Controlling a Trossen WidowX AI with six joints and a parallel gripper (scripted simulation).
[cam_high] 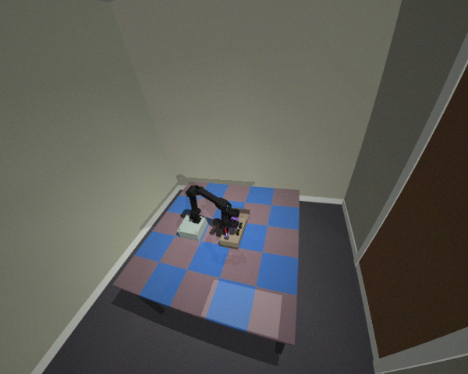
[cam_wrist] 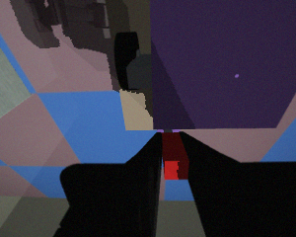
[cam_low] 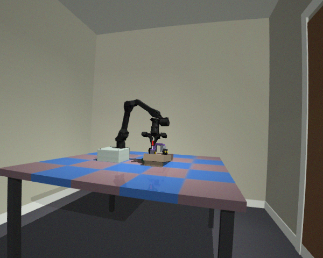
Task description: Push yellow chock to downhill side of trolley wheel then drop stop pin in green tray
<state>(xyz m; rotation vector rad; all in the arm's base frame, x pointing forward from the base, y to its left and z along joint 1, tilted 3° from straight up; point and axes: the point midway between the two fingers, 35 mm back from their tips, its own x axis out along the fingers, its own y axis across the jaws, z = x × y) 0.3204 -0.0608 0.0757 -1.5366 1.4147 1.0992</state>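
The green tray is 180 mm to the left of my gripper tip, 150 mm below it and 110 mm behind it. Round my gripper tip: red-headed stop pin: right at my gripper tip; then ramp: 100 mm to the left, 100 mm below, 10 mm ahead; then trolley: 90 mm to the left, 30 mm below, 10 mm ahead.
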